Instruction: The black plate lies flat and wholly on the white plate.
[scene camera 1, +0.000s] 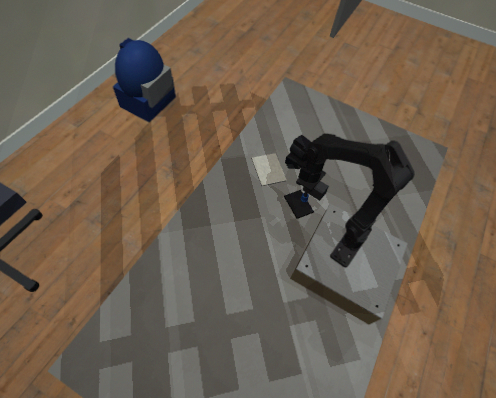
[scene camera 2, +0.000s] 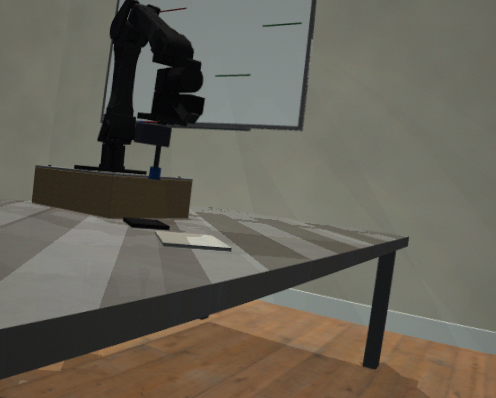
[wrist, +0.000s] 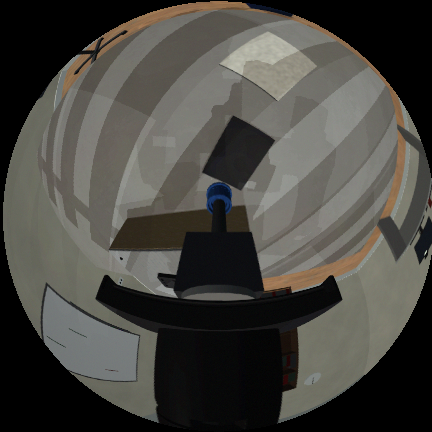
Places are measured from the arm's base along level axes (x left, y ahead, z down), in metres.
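Pixels of known places: hand, its tool point: (scene camera 1: 304, 199) (scene camera 2: 154, 178) (wrist: 218, 193); arm's base, origin of its link: (scene camera 1: 350, 242) (scene camera 2: 111, 171).
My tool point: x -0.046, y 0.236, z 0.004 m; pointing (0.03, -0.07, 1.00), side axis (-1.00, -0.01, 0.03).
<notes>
Ahead of a thing's pixels: the offset from my tool point to its top centre.
The black plate @(dx -0.029, dy +0.020, dz +0.097 m) (scene camera 1: 296, 206) (scene camera 2: 146, 223) (wrist: 238, 153) lies flat on the table, apart from the white plate. The white plate @(dx -0.092, dy +0.227, dz +0.100 m) (scene camera 1: 269, 169) (scene camera 2: 192, 240) (wrist: 269, 65) lies flat on the table, a short way from the black plate. My gripper (scene camera 1: 304, 198) (scene camera 2: 155, 173) (wrist: 219, 192) is a small blue suction cup on a black rod. It points down and hangs above the table near the black plate, with a clear gap in scene camera 2. It is open and holds nothing. In the wrist view the cup shows just below the black plate's lower edge.
The arm stands on a box-shaped base (scene camera 1: 320, 295) (scene camera 2: 150, 198) (wrist: 150, 231), close to the black plate. The table's edge (scene camera 2: 210, 295) runs beyond the white plate. A whiteboard (scene camera 2: 270, 65) hangs on the wall behind. A blue object (scene camera 1: 140, 70) stands on the floor beside the table.
</notes>
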